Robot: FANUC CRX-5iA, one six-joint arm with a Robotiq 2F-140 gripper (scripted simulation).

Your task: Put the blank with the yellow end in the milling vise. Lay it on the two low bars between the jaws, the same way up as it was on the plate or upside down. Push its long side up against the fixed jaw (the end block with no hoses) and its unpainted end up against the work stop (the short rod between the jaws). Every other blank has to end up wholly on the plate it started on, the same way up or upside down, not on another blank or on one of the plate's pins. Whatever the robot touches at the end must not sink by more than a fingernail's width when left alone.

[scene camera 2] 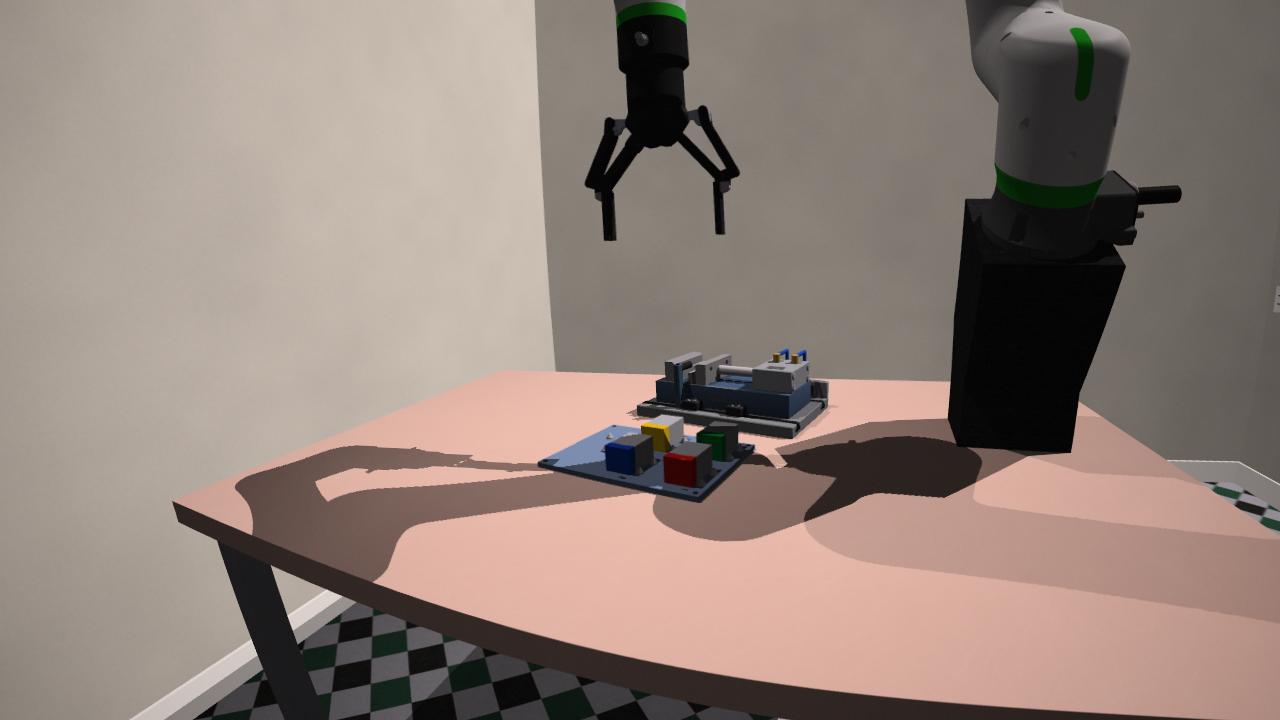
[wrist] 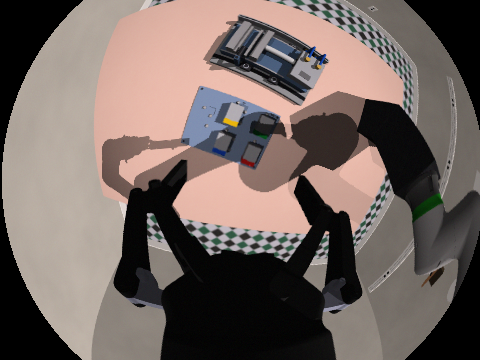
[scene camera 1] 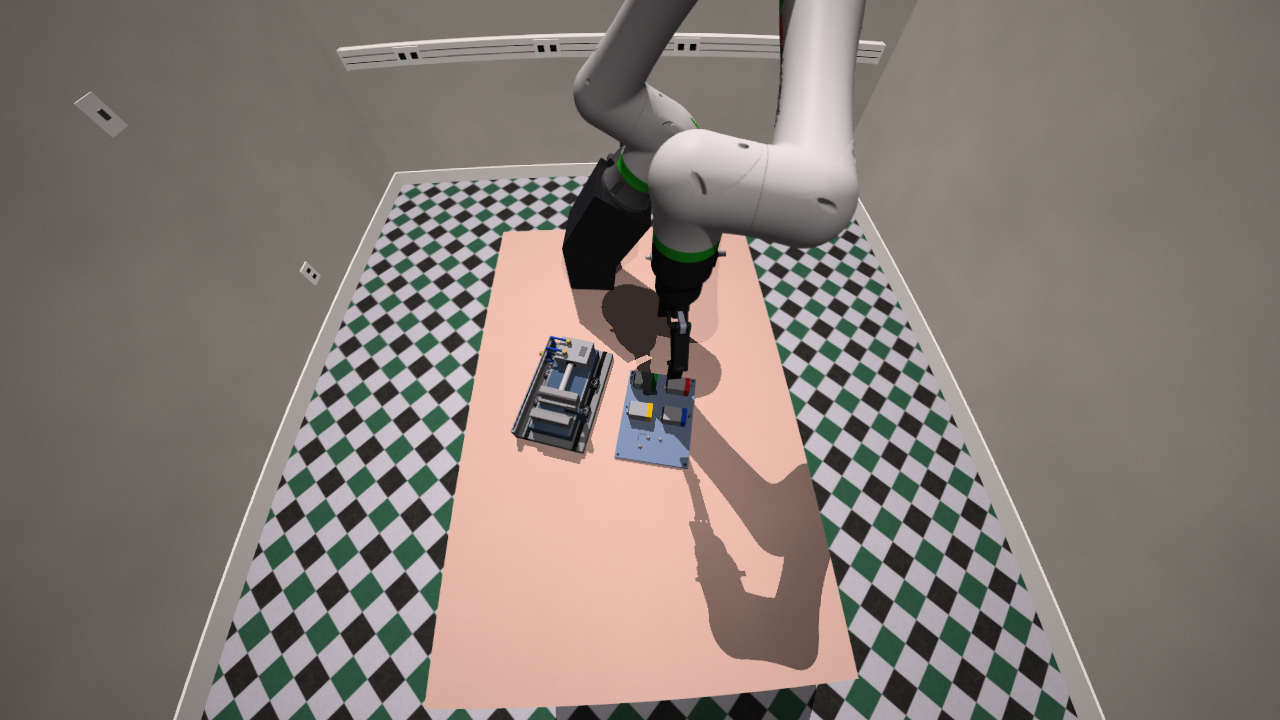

my gripper: scene camera 2 663, 237; wrist; scene camera 1
same spot on my gripper: (scene camera 1: 679, 331) = (wrist: 116, 271)
